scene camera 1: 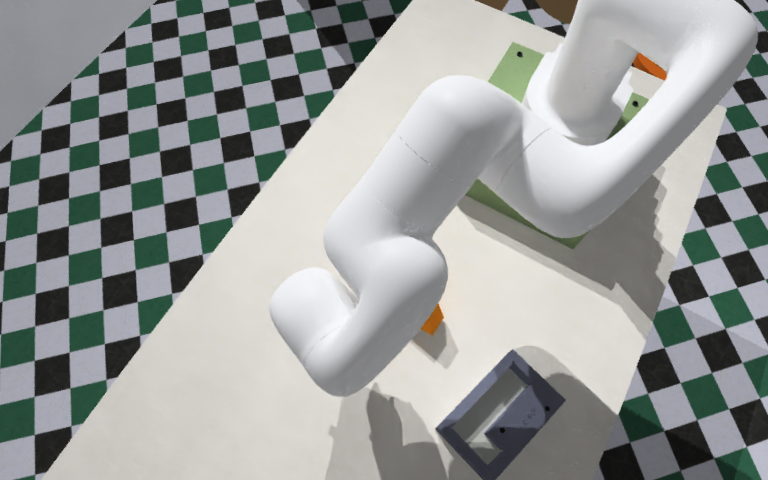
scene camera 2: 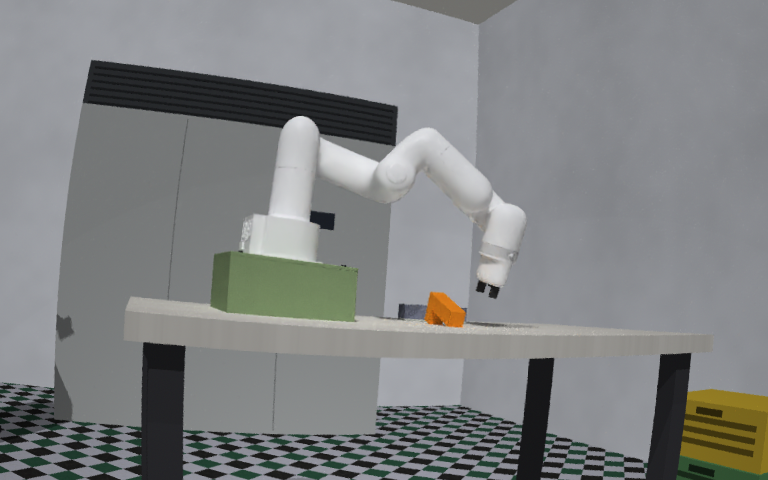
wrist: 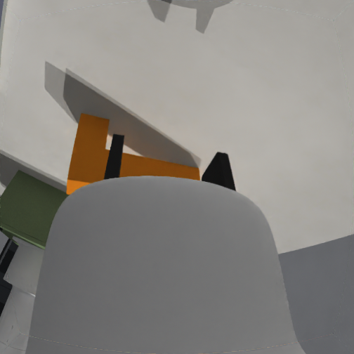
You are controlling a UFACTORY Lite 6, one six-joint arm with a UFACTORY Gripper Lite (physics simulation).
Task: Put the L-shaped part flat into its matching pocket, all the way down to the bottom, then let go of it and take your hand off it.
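Frame: origin at the arm's base, x down, y back, z left, level; millimetres.
Where they show: hand, tool point: (scene camera 2: 487, 290); arm's base, link origin: (scene camera 1: 558, 131) (scene camera 2: 283, 261).
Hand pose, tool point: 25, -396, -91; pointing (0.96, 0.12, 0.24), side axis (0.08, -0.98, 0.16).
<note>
Things, the pixels of their top centre, and the offset from my tool point, as dx, dy, dz.
- orange L-shaped part, top centre: (scene camera 1: 402, 289) (scene camera 2: 446, 292) +10, +90, +10
- slate-blue pocket block, top centre: (scene camera 1: 502, 413) (scene camera 2: 432, 305) +38, +21, +194
The orange L-shaped part (scene camera 1: 432, 320) (scene camera 2: 444, 310) (wrist: 90, 145) stands tilted on the table, its corner raised and the ends of its arms down. The arm hides most of it in scene camera 1. The slate-blue pocket block (scene camera 1: 478, 392) (scene camera 2: 411, 311) lies apart from it; its pocket shows open and empty in scene camera 1. My gripper (scene camera 2: 487, 289) (wrist: 170, 144) is open with nothing between its black fingers. It hangs above the table, higher than the part and to its right in scene camera 2. The gripper is hidden under the arm in scene camera 1.
The arm's base stands on a green block (scene camera 1: 512, 73) (scene camera 2: 283, 288) (wrist: 30, 205) on the pale table (scene camera 1: 226, 339) (scene camera 2: 453, 344). Another orange thing (scene camera 1: 650, 65) shows beyond the arm in scene camera 1. Yellow drawers (scene camera 2: 724, 433) stand beyond the table's right end.
</note>
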